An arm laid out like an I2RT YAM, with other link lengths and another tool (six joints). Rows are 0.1 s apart.
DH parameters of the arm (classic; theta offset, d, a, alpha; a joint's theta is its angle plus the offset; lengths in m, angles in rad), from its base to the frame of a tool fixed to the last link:
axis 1: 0 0.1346 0.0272 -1.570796
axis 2: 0 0 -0.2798 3.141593
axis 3: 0.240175 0 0.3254 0
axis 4: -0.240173 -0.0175 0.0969 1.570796
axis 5: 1.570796 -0.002 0 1.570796
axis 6: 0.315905 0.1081 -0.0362 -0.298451
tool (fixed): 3.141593 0.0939 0 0
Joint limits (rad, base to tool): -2.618..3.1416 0..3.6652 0..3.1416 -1.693..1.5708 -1.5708..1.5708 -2.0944..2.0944
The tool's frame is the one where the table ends.
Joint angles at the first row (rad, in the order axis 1, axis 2, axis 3, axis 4, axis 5, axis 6):
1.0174, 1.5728, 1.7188, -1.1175, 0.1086, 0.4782
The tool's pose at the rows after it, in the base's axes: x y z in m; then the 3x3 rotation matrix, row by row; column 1 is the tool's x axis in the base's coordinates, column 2 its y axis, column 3 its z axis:
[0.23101, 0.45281, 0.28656], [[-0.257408, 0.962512, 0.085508], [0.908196, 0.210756, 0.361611], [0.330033, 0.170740, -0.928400]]
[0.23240, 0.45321, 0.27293], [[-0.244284, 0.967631, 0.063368], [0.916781, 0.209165, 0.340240], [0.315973, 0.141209, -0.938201]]
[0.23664, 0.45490, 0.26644], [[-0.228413, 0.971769, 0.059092], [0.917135, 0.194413, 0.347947], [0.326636, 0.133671, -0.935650]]
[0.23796, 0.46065, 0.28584], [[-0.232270, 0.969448, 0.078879], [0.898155, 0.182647, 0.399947], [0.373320, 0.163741, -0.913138]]
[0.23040, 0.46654, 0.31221], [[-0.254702, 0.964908, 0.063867], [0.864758, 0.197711, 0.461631], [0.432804, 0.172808, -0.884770]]
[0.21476, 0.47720, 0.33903], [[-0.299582, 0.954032, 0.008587], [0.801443, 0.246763, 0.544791], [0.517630, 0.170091, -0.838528]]
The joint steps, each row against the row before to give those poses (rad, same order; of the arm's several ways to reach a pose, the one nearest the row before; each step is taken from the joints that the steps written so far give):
-0.0048, 0.0257, 0.0119, -0.0135, -0.0150, -0.0021
-0.0051, 0.0211, -0.0060, -0.0061, -0.0082, 0.0053
-0.0084, 0.0004, -0.0231, 0.0251, -0.0084, 0.0115
0.0003, -0.0203, 0.0090, 0.0283, -0.0095, 0.0106
0.0002, -0.0173, 0.0326, 0.0040, -0.0474, 0.0010
-0.0010, -0.0208, 0.0149, 0.0295, -0.0987, -0.0083

